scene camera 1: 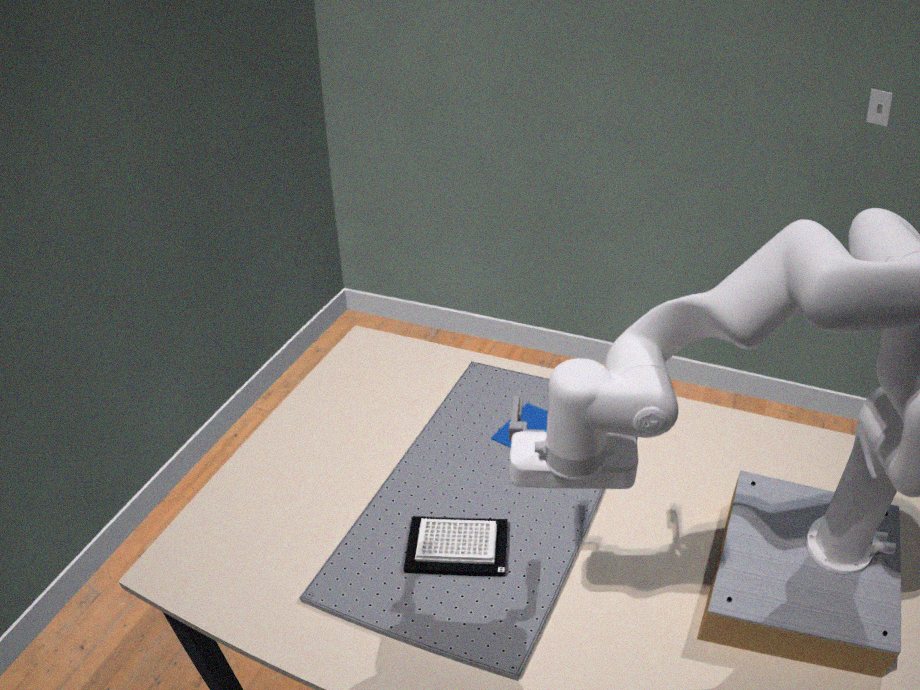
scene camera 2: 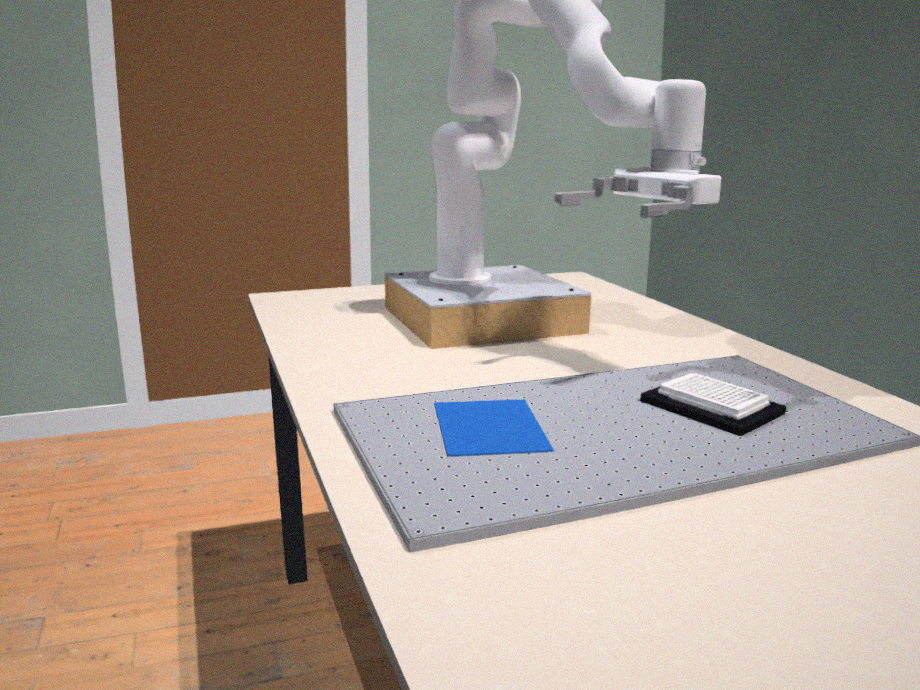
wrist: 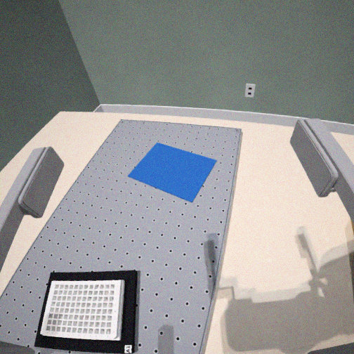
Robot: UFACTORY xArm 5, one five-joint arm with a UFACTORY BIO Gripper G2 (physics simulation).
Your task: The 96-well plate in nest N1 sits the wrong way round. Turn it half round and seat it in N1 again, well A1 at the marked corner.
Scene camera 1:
white 96-well plate: 449,541
flat blue rectangle: 536,418
